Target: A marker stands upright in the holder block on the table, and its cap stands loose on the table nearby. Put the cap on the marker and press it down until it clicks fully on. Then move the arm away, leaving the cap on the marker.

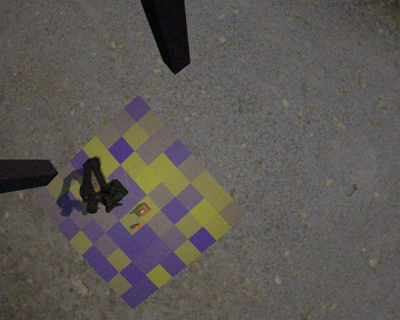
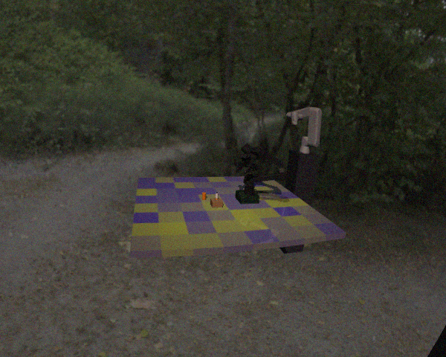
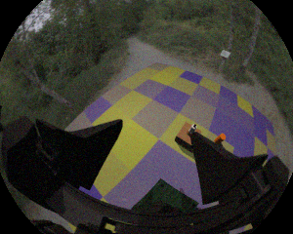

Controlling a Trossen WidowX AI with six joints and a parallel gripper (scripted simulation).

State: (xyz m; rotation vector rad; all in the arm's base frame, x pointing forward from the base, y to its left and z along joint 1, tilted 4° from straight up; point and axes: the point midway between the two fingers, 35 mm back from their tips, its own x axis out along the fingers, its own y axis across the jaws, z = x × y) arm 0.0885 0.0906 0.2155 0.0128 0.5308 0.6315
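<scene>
Now: the orange cap 220 mm ahead of my gripper tip, 160 mm to the right of it and 220 mm below it. Also, from my gripper tip: pale marker 140 mm ahead, 30 mm to the right, 170 mm below; holder block 140 mm ahead, 30 mm to the right, 230 mm below.
</scene>
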